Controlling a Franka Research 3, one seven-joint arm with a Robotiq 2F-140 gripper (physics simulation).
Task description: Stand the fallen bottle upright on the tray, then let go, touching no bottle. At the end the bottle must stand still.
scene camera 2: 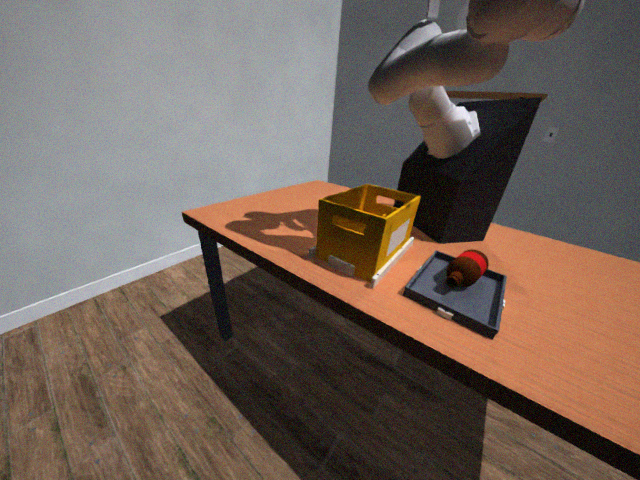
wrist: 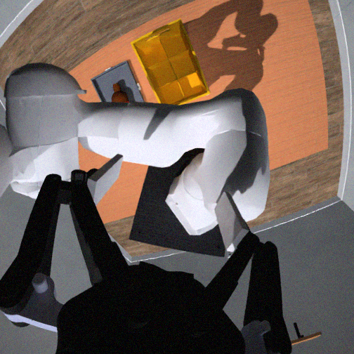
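Observation:
A brown bottle with a red label (scene camera 2: 467, 268) (wrist: 119, 95) lies on its side in the dark grey tray (scene camera 2: 448, 314) (wrist: 101, 86). In the scene view its neck points toward the front left and its base is near the tray's back right rim. In the wrist view the arm hides part of the bottle and of the tray. My gripper (wrist: 171, 184) is open and empty, high above the table and well away from the bottle. The gripper does not show in the scene view.
A yellow crate (scene camera 2: 351, 242) (wrist: 170, 65) with inner compartments stands beside the tray, with pale strips along its base. The black robot mount (scene camera 2: 449, 201) (wrist: 150, 220) stands behind both on the orange table (scene camera 2: 573, 320) (wrist: 295, 100). My arm (scene camera 2: 439, 62) (wrist: 165, 130) reaches over it.

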